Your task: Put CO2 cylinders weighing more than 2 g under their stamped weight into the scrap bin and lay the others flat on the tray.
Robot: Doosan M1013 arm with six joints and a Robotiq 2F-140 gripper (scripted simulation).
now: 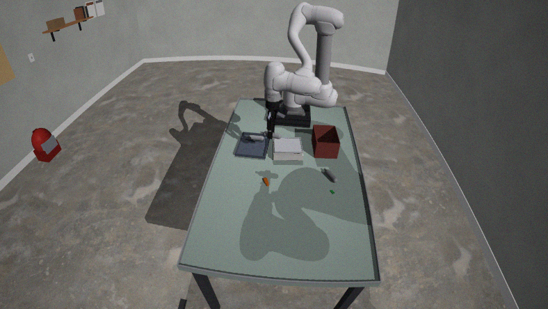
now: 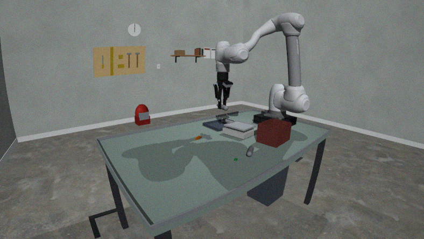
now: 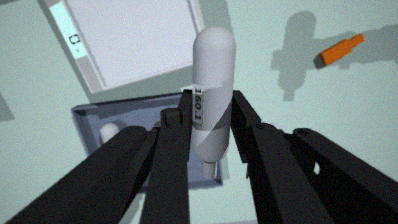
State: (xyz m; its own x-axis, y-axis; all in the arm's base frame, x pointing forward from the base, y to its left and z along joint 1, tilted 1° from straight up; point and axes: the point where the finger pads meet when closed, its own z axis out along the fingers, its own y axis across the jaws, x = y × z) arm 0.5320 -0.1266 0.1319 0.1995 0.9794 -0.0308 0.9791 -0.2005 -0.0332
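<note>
Right now my hand is 15 cm above the white scale plate, 10 cm to the right of it and 8 cm past it. Also, from my hand: blue-grey tray 20 cm below, 13 cm behind, 12 cm to the right; then white scale 17 cm below, 10 cm to the left, 9 cm behind; then small orange piece 21 cm ahead, 20 cm below.
</note>
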